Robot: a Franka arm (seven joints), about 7 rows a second.
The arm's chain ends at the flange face. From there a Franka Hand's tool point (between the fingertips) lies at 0.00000 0.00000 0.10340 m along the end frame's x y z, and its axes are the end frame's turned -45 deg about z.
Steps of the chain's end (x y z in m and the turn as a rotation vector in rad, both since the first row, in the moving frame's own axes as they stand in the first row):
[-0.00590 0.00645 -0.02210 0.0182 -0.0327 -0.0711]
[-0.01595 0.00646 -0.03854 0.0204 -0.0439 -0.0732]
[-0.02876 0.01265 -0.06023 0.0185 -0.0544 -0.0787]
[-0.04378 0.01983 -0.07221 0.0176 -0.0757 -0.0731]
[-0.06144 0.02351 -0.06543 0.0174 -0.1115 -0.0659]
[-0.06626 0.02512 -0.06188 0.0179 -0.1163 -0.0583]
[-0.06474 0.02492 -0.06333 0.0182 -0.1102 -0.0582]
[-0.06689 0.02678 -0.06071 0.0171 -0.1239 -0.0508]
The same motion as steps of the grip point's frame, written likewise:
[-0.00992 -0.00329 -0.02217 0.0360 -0.0103 -0.0711]
[-0.01773 -0.01134 -0.03866 0.0455 -0.0166 -0.0732]
[-0.03211 -0.01661 -0.06040 0.0515 -0.0254 -0.0787]
[-0.04947 -0.02359 -0.07252 0.0660 -0.0411 -0.0731]
[-0.06724 -0.03599 -0.06609 0.0911 -0.0665 -0.0659]
[-0.07207 -0.03866 -0.06259 0.0949 -0.0696 -0.0583]
[-0.07038 -0.03732 -0.06397 0.0908 -0.0651 -0.0582]
[-0.07428 -0.03844 -0.06152 0.0997 -0.0755 -0.0508]

